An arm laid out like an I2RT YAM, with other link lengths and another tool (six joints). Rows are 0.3 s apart.
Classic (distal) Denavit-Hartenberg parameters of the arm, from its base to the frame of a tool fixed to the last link. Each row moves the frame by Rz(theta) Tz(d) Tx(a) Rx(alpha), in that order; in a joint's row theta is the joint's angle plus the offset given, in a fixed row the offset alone. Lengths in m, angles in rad.
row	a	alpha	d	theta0
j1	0.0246	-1.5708	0.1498	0
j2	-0.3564	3.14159	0	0
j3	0.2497	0	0	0.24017
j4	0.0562	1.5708	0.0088	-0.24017
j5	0	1.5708	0.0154	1.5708
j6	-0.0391	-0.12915	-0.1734	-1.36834
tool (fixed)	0	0	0.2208	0
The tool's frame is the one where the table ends.
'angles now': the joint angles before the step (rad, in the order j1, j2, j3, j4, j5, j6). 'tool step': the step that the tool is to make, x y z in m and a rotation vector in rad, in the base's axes. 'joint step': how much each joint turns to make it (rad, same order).
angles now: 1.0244, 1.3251, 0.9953, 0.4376, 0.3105, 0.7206
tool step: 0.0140, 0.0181, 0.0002, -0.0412, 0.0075, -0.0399
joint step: 0.0005, 0.0714, 0.0664, -0.0277, 0.0388, -0.0197
